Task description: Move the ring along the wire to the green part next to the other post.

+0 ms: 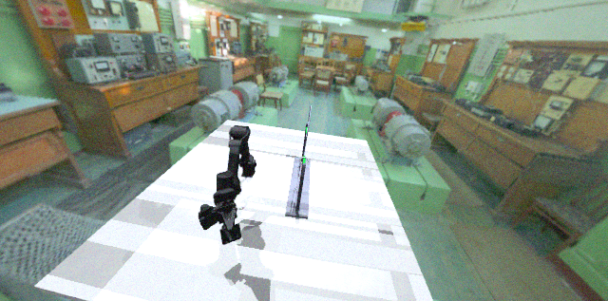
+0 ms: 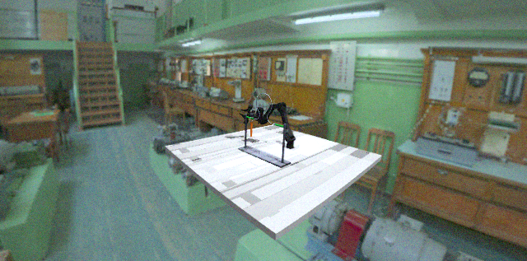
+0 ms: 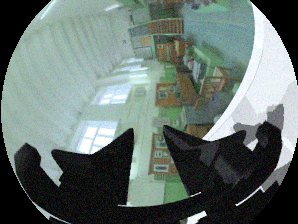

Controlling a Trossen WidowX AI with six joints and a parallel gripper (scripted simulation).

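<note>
Right now the ring with orange handle is 170 mm ahead of my gripper tip, 380 mm to the left of it and 20 mm below it.
</note>
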